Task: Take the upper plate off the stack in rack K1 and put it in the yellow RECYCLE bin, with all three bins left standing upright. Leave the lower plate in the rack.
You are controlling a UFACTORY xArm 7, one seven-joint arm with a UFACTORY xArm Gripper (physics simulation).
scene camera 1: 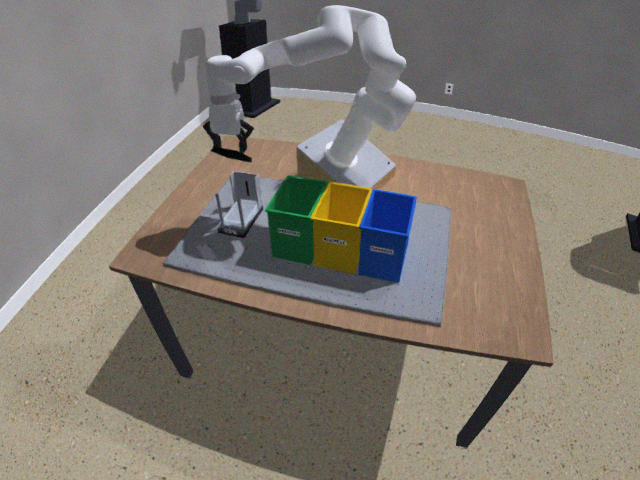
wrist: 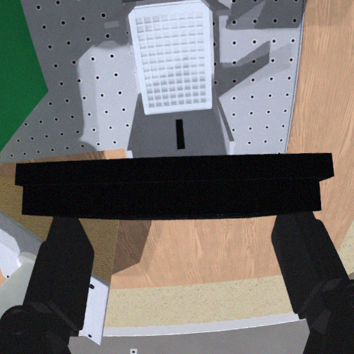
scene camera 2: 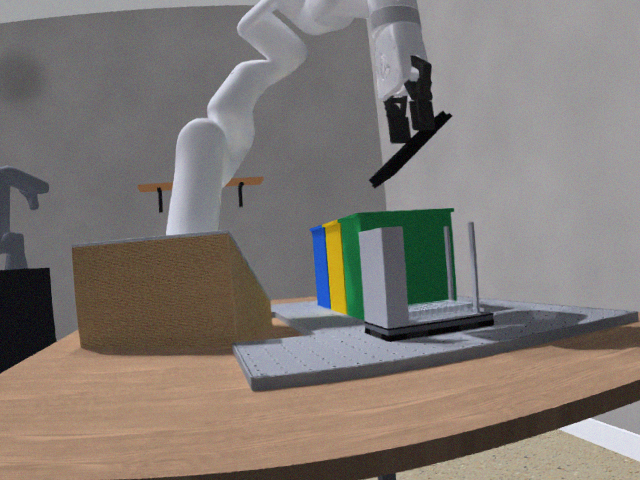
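Seen in the pictures: gripper, fingertip midpoint: (scene camera 1: 230,150) (scene camera 2: 412,136); arm's base at its link origin: (scene camera 1: 340,155) (scene camera 2: 188,269).
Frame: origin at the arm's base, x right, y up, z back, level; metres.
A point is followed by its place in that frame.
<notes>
My gripper (scene camera 1: 230,149) {x 0.184, y 0.162, z -0.368 m} (scene camera 2: 412,135) {x 0.184, y 0.162, z -0.368 m} is shut on the black upper plate (scene camera 1: 232,154) {x 0.142, y 0.179, z -0.407 m} (scene camera 2: 400,159) {x 0.235, y 0.122, z -0.338 m} (wrist: 175,192), held by opposite edges high above rack K1 (scene camera 1: 253,181) {x 0.175, y 0.005, z -0.291 m} (scene camera 2: 383,279) {x 0.243, y -0.029, z -0.302 m} (wrist: 155,131). The plate is steeply tilted in scene view 2 and shows nearly edge-on in the wrist view. The white lower plate (scene camera 1: 241,213) (scene camera 2: 439,308) (wrist: 175,60) lies in the rack. The yellow RECYCLE bin (scene camera 1: 334,257) {x -0.197, y -0.058, z -0.426 m} (scene camera 2: 334,268) {x -0.166, y -0.020, z -0.258 m} stands upright between the green bin (scene camera 1: 290,245) {x -0.070, y -0.045, z -0.453 m} (scene camera 2: 429,258) {x 0.001, y -0.013, z -0.417 m} (wrist: 17,75) and the blue bin (scene camera 1: 381,266) {x -0.328, y -0.057, z -0.398 m} (scene camera 2: 320,268) {x -0.290, y -0.021, z -0.232 m}. The insides of the bins do not show in scene view 2.
The rack and bins stand on a grey perforated board (scene camera 1: 310,289) {x -0.174, y -0.108, z -0.523 m} (scene camera 2: 310,361) {x 0.333, y -0.108, z -0.205 m} (wrist: 102,65) on the wooden table (scene camera 1: 496,268) {x -0.645, y -0.121, z -0.176 m} (scene camera 2: 129,413) {x 0.479, y -0.121, z -0.045 m}. The green bin is the one nearest the rack. The arm's wedge-shaped base block (scene camera 2: 155,294) {x 0.111, y -0.035, z 0.031 m} stands behind the bins in scene view 1.
</notes>
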